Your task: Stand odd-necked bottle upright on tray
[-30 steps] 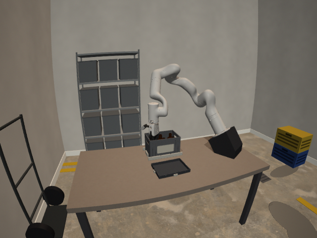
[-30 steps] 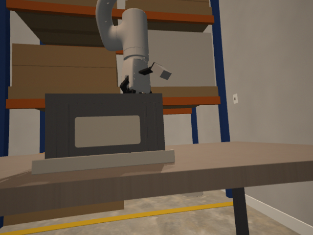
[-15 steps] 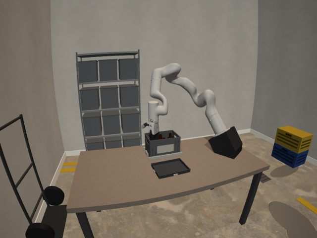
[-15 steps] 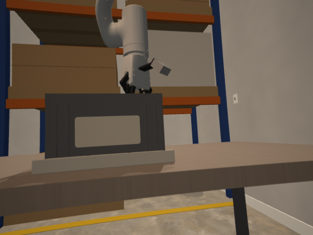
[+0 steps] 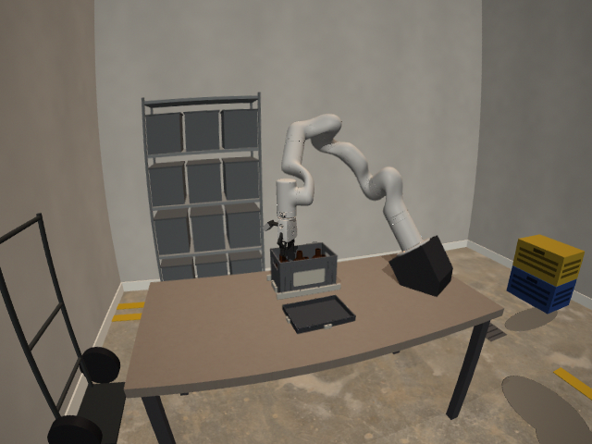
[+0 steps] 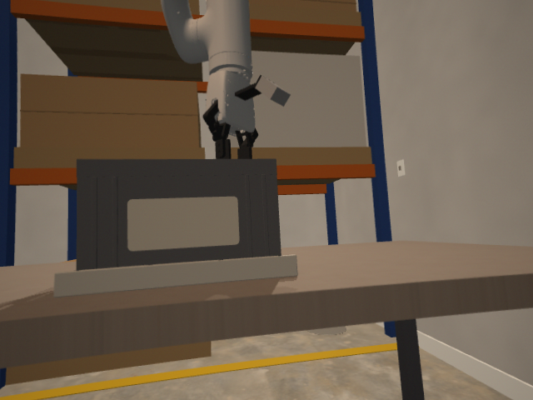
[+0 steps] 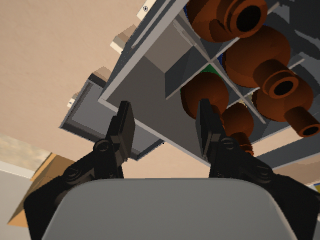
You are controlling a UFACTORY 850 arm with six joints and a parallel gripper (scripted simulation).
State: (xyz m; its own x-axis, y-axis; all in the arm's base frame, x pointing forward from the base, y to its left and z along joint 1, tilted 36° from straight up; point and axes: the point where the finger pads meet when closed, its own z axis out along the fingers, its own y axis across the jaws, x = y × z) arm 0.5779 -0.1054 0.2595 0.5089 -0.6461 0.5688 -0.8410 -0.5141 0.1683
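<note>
My hand is 200 mm past the bottle, 120 mm above it and 40 mm to the left of it. The rest, counted from my hand: black tray: 250 mm to the left, 200 mm below; then dark grey crate: 130 mm below, 100 mm behind, 20 mm to the right.
</note>
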